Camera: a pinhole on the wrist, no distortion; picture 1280 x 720 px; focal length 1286.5 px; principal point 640.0 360.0 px. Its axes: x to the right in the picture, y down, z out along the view. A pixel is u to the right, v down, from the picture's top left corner.
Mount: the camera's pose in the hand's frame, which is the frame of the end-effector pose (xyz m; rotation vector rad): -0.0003 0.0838 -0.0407 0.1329 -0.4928 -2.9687
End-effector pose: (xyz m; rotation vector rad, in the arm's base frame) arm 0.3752 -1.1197 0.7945 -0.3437 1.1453 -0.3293
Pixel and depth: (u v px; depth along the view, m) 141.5 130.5 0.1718
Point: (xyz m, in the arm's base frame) 0.5121 -0.9683 0.7263
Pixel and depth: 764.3 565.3 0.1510
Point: 0.4732 -1.0011 0.8125
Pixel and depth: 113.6 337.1 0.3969
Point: 0.7533 -0.9213 0.7236
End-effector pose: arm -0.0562 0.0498 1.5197 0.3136 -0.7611 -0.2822
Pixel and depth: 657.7 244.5 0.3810
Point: -0.2770 0.2300 1.7860
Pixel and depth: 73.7 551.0 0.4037
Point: -0.1996 0.1001 1.9274
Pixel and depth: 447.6 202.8 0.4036
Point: -0.2456 0.2326 1.8497
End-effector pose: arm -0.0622 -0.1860 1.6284 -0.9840 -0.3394 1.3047
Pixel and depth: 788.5 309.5 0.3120
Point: -0.3792 -0.1585 1.6479
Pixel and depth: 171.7 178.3 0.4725
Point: -0.5166 0.0608 1.5771
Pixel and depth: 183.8 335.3 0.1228
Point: -0.1932 -0.1345 1.5641
